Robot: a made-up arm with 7 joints. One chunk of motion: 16 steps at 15 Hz.
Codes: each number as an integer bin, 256 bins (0 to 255) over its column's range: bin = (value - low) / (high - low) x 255, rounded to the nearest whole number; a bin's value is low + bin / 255 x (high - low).
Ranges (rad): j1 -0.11..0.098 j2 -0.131..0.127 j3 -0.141..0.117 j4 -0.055..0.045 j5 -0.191..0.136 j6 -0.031..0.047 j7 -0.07..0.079
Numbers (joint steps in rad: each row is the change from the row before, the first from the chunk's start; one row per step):
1: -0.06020 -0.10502 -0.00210 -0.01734 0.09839 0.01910 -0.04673
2: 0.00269 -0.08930 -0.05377 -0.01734 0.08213 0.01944 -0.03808
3: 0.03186 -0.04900 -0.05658 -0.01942 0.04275 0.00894 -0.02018
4: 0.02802 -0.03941 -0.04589 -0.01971 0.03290 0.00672 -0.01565
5: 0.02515 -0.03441 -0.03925 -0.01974 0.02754 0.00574 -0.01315
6: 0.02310 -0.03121 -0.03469 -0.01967 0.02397 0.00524 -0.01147
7: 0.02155 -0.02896 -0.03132 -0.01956 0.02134 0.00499 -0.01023
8: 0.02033 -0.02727 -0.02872 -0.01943 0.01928 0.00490 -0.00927
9: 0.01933 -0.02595 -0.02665 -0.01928 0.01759 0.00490 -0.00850
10: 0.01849 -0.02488 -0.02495 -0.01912 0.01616 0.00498 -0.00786
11: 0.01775 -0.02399 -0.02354 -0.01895 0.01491 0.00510 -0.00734
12: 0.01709 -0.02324 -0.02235 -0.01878 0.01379 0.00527 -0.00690
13: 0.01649 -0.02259 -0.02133 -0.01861 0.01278 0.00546 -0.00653
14: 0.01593 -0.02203 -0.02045 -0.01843 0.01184 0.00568 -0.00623
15: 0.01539 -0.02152 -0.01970 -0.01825 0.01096 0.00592 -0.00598
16: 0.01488 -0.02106 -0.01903 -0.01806 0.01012 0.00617 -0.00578
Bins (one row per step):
1: 61 26 137 96 226 164 40
2: 138 41 86 96 213 165 55
3: 174 81 83 91 182 131 85
4: 169 91 94 90 175 123 93
5: 166 95 101 90 170 120 97
6: 163 99 105 90 168 118 100
7: 161 101 108 90 166 118 102
8: 160 103 111 91 164 117 104
9: 159 104 113 91 163 117 105
10: 158 105 115 91 162 118 106
11: 157 106 116 92 161 118 107
12: 156 107 117 92 160 119 108
13: 155 107 118 93 159 119 109
14: 154 108 119 93 158 120 109
15: 154 108 120 94 157 121 110
16: 153 109 121 94 157 122 110

